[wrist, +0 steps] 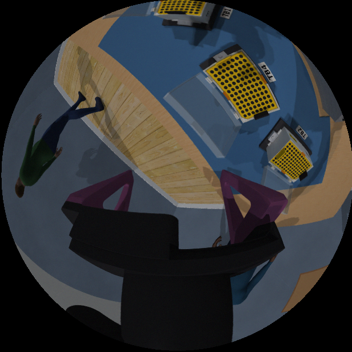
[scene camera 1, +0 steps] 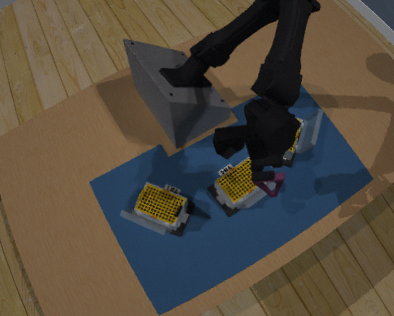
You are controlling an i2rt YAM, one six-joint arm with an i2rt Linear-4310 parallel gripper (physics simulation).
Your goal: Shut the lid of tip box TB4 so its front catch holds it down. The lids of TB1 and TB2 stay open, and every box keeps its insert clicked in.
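Places are measured from the arm's base along level axes (x ahead, y left, z up), in centimetres.
Pixels of known places: gripper, between the fingertips: (scene camera 1: 274,181); arm's base, origin of its link: (scene camera 1: 186,79).
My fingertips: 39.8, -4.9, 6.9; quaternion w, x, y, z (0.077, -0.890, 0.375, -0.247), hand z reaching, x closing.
For each thing: its top centre in the pictures, then the offset to it from my fingertips, as dx, dy, dz. "spot": a spot on its surface instead. Level surfaces: height alone.
- Tip box TB4, centre of its top: (scene camera 1: 242,177) -8.9, -0.5, -14.1
- TB1, centre of its top: (scene camera 1: 159,202) -17.3, -21.8, -14.1
- TB2, a spot on its surface: (scene camera 1: 299,136) spot: -7.9, +21.7, -14.8
- blue mat, height of its surface: dz -21.5
- wooden table, height of its surface: dz -21.8
Tip box TB4 (scene camera 1: 237,183) (wrist: 241,85) stands on the blue mat with its yellow insert showing. Its clear lid (wrist: 205,114) is open and leans out from the box's long side. TB1 (scene camera 1: 161,205) (wrist: 181,8) has its lid (scene camera 1: 143,222) open. TB2 (scene camera 1: 298,136) (wrist: 291,159) has its lid (scene camera 1: 310,131) open too, and the arm partly hides this box in the scene view. My gripper (wrist: 176,174) is open and empty, fingers wide apart. In the scene view its purple fingertips are over the lid side of TB4, partly hiding that box; the wrist view shows no contact with it.
The blue mat (scene camera 1: 210,260) (wrist: 145,45) lies on the wooden table (scene camera 1: 55,215). The grey arm base (scene camera 1: 155,95) stands at the mat's back edge. TB1 is to the left of TB4 and TB2 to the right in the scene view.
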